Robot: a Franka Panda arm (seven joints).
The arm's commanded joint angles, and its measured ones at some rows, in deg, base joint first. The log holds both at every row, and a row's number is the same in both.
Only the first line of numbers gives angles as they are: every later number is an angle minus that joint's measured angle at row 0.
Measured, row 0:
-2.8, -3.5, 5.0, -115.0, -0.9, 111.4, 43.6
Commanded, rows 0 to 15:
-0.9, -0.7, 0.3, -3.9, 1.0, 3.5, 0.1
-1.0, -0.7, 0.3, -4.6, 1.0, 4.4, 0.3
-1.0, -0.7, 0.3, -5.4, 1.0, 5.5, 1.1
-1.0, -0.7, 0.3, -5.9, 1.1, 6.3, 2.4
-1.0, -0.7, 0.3, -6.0, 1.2, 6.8, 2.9
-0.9, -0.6, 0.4, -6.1, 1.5, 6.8, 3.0
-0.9, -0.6, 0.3, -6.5, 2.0, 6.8, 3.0
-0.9, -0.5, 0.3, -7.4, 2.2, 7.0, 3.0
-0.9, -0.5, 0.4, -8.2, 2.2, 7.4, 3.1
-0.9, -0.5, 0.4, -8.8, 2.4, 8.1, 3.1
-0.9, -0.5, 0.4, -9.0, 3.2, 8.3, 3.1
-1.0, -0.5, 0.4, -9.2, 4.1, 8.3, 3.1
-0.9, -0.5, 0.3, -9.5, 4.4, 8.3, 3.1
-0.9, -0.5, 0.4, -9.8, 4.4, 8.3, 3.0
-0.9, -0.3, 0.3, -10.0, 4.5, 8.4, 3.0
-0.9, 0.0, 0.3, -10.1, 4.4, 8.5, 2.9
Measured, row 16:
-0.6, 0.2, -0.1, -8.8, 3.5, 7.0, 2.4
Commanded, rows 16 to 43:
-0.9, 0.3, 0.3, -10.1, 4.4, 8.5, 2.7
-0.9, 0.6, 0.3, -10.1, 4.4, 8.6, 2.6
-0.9, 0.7, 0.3, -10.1, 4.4, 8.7, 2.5
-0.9, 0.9, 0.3, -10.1, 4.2, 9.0, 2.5
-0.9, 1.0, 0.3, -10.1, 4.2, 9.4, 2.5
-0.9, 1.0, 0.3, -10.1, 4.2, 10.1, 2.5
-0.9, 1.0, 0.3, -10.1, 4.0, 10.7, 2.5
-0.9, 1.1, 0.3, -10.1, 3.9, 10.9, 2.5
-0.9, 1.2, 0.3, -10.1, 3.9, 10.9, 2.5
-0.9, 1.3, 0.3, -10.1, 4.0, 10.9, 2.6
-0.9, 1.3, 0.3, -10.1, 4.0, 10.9, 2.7
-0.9, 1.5, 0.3, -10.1, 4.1, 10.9, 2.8
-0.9, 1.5, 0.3, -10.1, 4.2, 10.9, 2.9
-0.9, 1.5, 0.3, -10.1, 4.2, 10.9, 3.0
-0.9, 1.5, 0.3, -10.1, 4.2, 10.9, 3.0
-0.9, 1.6, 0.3, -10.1, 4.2, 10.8, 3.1
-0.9, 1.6, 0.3, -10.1, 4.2, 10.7, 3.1
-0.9, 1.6, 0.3, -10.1, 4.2, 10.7, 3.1
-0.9, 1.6, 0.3, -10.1, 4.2, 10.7, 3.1
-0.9, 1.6, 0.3, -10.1, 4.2, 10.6, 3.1
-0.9, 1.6, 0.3, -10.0, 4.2, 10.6, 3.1
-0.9, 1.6, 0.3, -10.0, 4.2, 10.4, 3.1
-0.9, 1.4, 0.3, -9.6, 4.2, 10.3, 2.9
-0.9, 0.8, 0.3, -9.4, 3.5, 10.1, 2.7
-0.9, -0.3, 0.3, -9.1, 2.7, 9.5, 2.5
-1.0, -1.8, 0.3, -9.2, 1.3, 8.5, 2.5
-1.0, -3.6, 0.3, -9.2, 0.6, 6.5, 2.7
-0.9, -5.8, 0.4, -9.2, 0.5, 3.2, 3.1
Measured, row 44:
-0.6, 0.2, -0.1, -9.0, 2.3, 9.1, 2.4
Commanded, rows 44 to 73:
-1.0, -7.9, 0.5, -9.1, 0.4, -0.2, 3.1
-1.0, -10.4, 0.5, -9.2, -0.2, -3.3, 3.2
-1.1, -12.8, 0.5, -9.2, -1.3, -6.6, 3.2
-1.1, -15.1, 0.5, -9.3, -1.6, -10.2, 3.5
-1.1, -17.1, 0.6, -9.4, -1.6, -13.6, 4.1
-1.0, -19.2, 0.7, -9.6, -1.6, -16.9, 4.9
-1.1, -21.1, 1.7, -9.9, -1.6, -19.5, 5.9
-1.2, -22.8, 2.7, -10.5, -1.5, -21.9, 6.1
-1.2, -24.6, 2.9, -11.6, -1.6, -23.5, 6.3
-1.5, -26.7, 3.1, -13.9, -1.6, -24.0, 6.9
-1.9, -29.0, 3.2, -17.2, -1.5, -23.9, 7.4
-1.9, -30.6, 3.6, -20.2, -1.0, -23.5, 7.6
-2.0, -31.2, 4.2, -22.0, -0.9, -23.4, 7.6
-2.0, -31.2, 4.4, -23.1, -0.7, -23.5, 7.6
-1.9, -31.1, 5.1, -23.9, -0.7, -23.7, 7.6
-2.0, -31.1, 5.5, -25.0, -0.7, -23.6, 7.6
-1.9, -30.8, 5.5, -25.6, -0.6, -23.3, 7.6
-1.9, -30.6, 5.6, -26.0, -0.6, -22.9, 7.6
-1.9, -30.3, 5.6, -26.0, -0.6, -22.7, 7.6
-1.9, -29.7, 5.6, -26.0, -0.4, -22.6, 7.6
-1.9, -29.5, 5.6, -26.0, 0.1, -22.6, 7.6
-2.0, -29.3, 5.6, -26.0, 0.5, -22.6, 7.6
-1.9, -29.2, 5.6, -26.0, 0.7, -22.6, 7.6
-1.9, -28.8, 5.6, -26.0, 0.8, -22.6, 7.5
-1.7, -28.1, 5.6, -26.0, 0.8, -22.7, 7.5
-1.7, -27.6, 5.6, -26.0, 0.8, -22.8, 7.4
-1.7, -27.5, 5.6, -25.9, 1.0, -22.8, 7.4
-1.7, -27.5, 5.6, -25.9, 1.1, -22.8, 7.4
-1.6, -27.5, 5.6, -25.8, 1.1, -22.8, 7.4
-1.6, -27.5, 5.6, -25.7, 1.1, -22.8, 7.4
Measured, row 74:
-1.1, -27.9, 4.8, -26.1, 0.2, -23.3, 7.0
